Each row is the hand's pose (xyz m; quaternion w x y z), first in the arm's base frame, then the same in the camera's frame.
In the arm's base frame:
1: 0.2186 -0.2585 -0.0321 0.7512 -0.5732 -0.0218 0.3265
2: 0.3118 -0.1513 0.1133 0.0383 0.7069 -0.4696 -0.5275
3: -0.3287 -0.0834 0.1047 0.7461 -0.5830 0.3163 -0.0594
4: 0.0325 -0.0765 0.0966 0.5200 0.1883 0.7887 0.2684
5: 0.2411 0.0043 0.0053 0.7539 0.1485 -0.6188 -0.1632
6: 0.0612 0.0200 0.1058 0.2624 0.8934 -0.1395 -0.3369
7: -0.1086 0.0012 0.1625 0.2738 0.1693 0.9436 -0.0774
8: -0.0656 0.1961 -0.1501 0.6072 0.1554 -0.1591 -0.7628
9: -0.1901 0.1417 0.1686 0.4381 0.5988 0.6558 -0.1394
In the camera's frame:
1: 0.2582 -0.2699 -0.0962 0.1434 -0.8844 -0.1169 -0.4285
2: 0.3286 -0.0809 -0.0705 0.0638 -0.4928 0.7568 -0.4247
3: 0.3789 -0.3014 -0.6736 0.2211 -0.5389 -0.1555 -0.7978
4: 0.3975 -0.1788 -0.3342 0.9233 -0.1012 0.1376 -0.3440
5: 0.5041 -0.1695 -0.1176 0.0038 -0.4298 -0.8970 0.1029
6: 0.4895 -0.1388 -0.3214 0.4084 0.4499 -0.6959 0.3827
7: 0.4526 -0.1519 -0.4971 0.7805 0.2852 0.1851 -0.5246
8: 0.7199 -0.3771 -0.3732 0.0296 0.1707 -0.9096 -0.3777
9: 0.5849 -0.1441 -0.5912 0.8905 0.3484 -0.2250 -0.1871

